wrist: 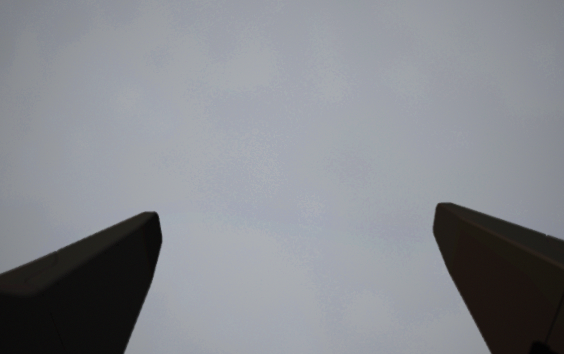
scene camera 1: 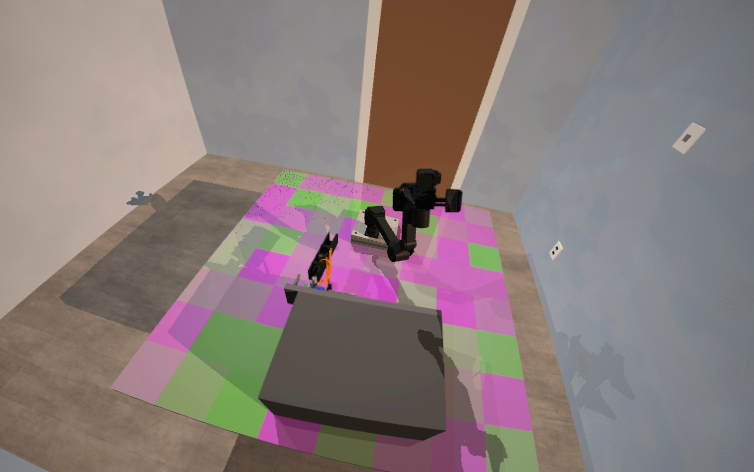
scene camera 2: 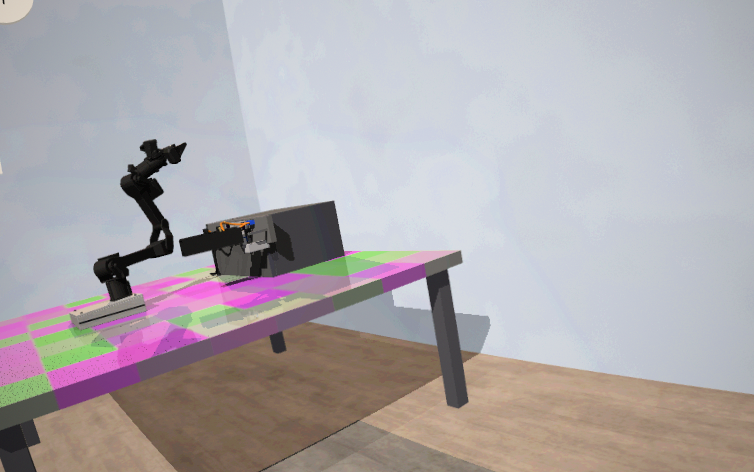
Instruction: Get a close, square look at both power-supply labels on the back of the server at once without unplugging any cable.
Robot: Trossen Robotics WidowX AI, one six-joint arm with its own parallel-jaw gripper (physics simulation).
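Places are measured from the arm's base along level axes (x right, y ahead, z up), in millimetres.
Pixels of known places: gripper, fingertip midpoint: (wrist: 298, 222) (scene camera 1: 432, 206) (scene camera 2: 180, 144); arm's base, link origin: (scene camera 1: 372, 232) (scene camera 2: 121, 297).
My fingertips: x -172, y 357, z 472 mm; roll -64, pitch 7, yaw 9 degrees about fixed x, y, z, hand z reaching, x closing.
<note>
For each thing: its top centre in the pictures, then the offset to it from my fingertips. "spot": a spot on its surface instead.
- blue part, surface spot: (scene camera 1: 319, 289) (scene camera 2: 250, 217) spot: dx +259, dy +105, dz -312 mm
- long black bar, top centre: (scene camera 2: 211, 227) (scene camera 1: 323, 249) dx +303, dy -55, dz -314 mm
- small light grey piece, surface spot: (scene camera 2: 257, 247) spot: dx +335, dy +71, dz -408 mm
The server (scene camera 1: 356, 361) (scene camera 2: 308, 244) is a dark grey box on the table, its cabled back facing the arm. Orange cables (scene camera 1: 329, 266) (scene camera 2: 225, 223) and a blue part (scene camera 1: 319, 288) (scene camera 2: 251, 222) show at that back. A long black bar (scene camera 1: 318, 263) (scene camera 2: 207, 243) sticks out from it towards the arm. The power-supply labels cannot be made out in any view. My gripper (scene camera 1: 429, 199) (scene camera 2: 180, 151) (wrist: 298, 222) is open and empty, raised above the table, higher than the server and apart from it. The wrist view shows pale wall between the fingers.
The arm's pale base plate (scene camera 1: 364, 239) (scene camera 2: 108, 312) sits on the pink and green table (scene camera 1: 239, 333) (scene camera 2: 356, 295), facing the server's back. A small light grey piece (scene camera 2: 257, 247) juts from the server's back near the bar. A brown door (scene camera 1: 434, 83) stands beyond the arm.
</note>
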